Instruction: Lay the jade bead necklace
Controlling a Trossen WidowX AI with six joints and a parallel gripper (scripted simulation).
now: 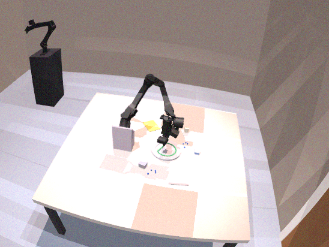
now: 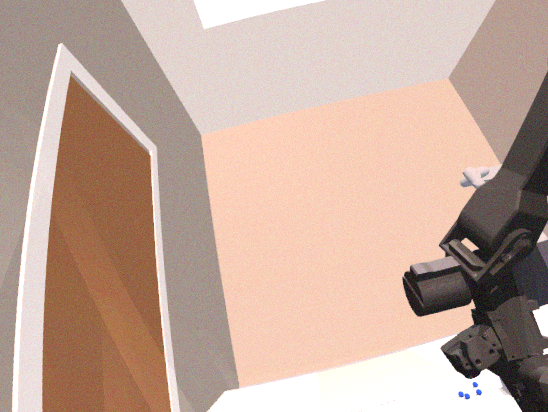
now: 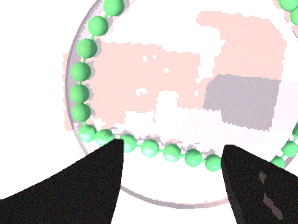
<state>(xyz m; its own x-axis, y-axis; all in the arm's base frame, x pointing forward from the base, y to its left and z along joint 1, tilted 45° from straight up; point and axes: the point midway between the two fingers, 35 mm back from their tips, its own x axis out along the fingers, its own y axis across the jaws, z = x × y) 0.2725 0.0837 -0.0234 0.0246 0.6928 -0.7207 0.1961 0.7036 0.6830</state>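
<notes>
Right now the round white bead board is 10 mm ahead of my gripper tip, 20 mm to the right of it and 30 mm below it. The rest, counted from my gripper tip: yellow sheet (130 mm behind, 230 mm to the left, 40 mm below); then blue block (220 mm ahead, 30 mm below); then cream block (130 mm ahead, 230 mm to the left, 20 mm below).
</notes>
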